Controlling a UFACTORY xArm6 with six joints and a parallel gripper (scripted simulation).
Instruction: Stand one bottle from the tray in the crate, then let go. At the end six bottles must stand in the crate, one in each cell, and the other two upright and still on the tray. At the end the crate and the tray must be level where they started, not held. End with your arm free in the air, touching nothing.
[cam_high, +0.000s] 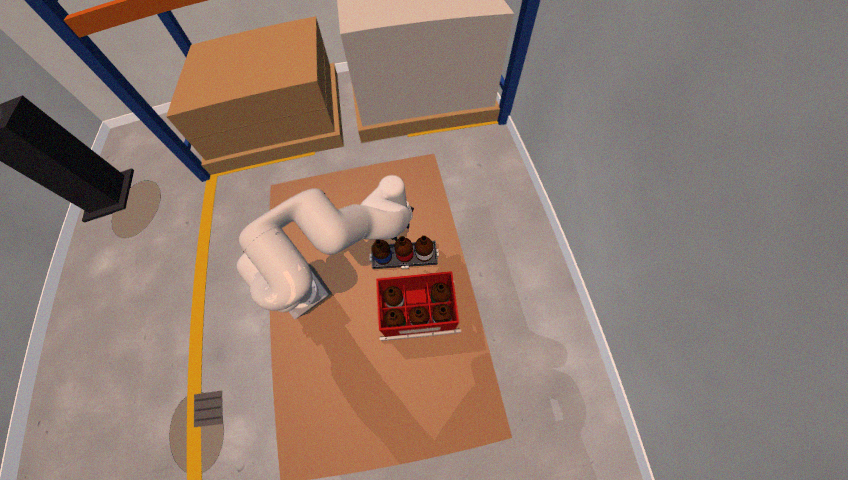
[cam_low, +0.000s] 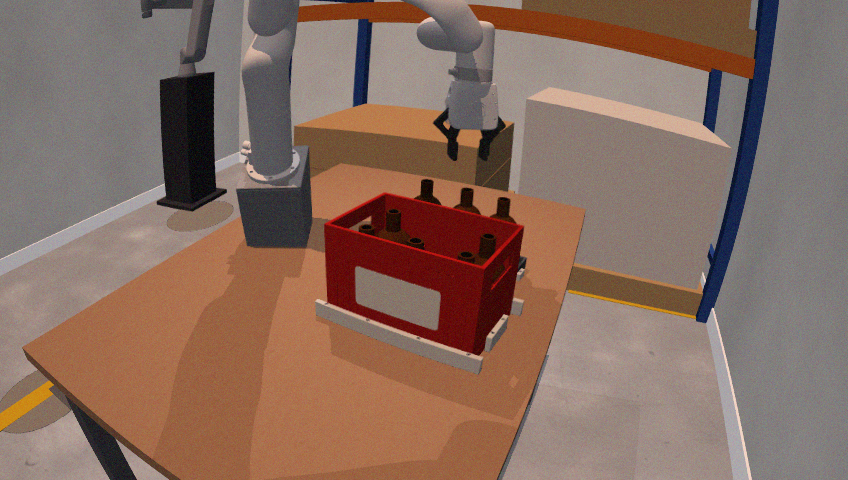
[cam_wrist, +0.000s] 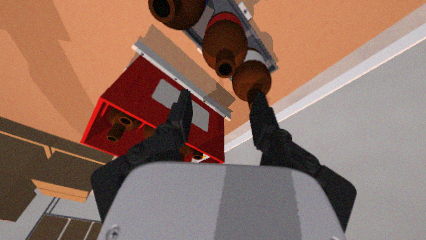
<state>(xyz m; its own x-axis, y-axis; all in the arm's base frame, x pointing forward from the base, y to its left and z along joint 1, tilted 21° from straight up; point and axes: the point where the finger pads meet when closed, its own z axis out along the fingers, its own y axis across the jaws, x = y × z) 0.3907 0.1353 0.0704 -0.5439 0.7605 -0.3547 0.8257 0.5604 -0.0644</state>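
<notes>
Right now my hand is 23 cm above the grey tray. Also, from my hand: red crate (25 cm to the right, 16 cm below, 1 cm behind).
</notes>
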